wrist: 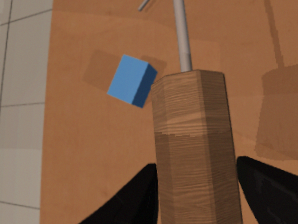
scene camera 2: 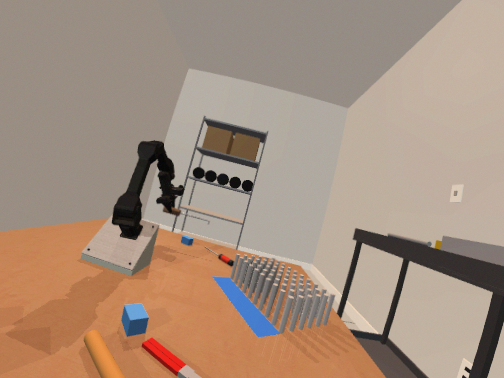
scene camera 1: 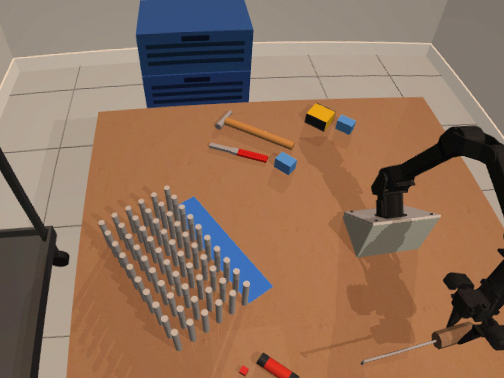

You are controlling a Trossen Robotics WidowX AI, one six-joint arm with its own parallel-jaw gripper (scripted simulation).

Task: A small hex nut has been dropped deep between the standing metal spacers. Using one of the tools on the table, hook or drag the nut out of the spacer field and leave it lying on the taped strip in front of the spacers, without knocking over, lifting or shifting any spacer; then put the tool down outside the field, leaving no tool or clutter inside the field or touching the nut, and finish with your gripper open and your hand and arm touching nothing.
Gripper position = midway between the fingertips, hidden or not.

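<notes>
In scene camera 1 I can see that my gripper (scene camera 1: pixel 453 335) is carrying a rod (scene camera 1: pixel 450 336), and a blue taped strip (scene camera 1: pixel 259 284) is visible there too. The wrist view gives me the rod (wrist: pixel 196 162) and my gripper (wrist: pixel 196 168), along with a blue cube (wrist: pixel 132 81). Scene camera 2 shows a blue cube (scene camera 2: pixel 134 319), and the strip (scene camera 2: pixel 260 325) is there as well.
</notes>
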